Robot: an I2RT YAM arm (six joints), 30 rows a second.
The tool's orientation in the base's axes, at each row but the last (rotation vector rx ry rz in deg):
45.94 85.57 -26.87
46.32 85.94 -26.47
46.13 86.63 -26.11
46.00 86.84 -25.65
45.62 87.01 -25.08
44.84 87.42 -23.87
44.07 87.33 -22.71
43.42 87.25 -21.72
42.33 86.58 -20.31
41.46 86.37 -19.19
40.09 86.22 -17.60
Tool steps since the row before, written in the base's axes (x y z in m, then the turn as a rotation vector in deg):
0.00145 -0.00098 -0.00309 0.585 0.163 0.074
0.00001 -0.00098 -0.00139 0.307 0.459 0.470
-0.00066 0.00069 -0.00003 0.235 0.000 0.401
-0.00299 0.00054 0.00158 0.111 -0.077 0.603
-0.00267 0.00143 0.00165 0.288 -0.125 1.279
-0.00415 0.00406 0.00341 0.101 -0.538 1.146
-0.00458 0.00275 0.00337 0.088 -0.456 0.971
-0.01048 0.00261 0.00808 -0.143 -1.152 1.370
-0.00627 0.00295 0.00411 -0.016 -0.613 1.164
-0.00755 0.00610 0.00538 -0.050 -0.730 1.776
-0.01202 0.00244 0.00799 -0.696 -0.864 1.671
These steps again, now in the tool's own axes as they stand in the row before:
0.00292 -0.00016 0.00202 -0.005 0.544 0.279
0.00115 -0.00090 0.00086 -0.346 0.614 -0.169
0.00015 -0.00001 -0.00094 -0.380 0.241 0.115
-0.00156 -0.00147 -0.00267 -0.600 0.138 0.057
-0.00141 -0.00060 -0.00309 -1.261 0.356 0.132
-0.00258 0.00063 -0.00619 -1.233 -0.087 0.294
-0.00286 -0.00045 -0.00561 -1.044 -0.072 0.251
-0.00778 -0.00336 -0.01050 -1.604 -0.645 0.484
-0.00372 -0.00092 -0.00709 -1.272 -0.211 0.261
-0.00434 0.00111 -0.01015 -1.896 -0.183 0.251
-0.00809 -0.00341 -0.01171 -1.873 -0.694 -0.179

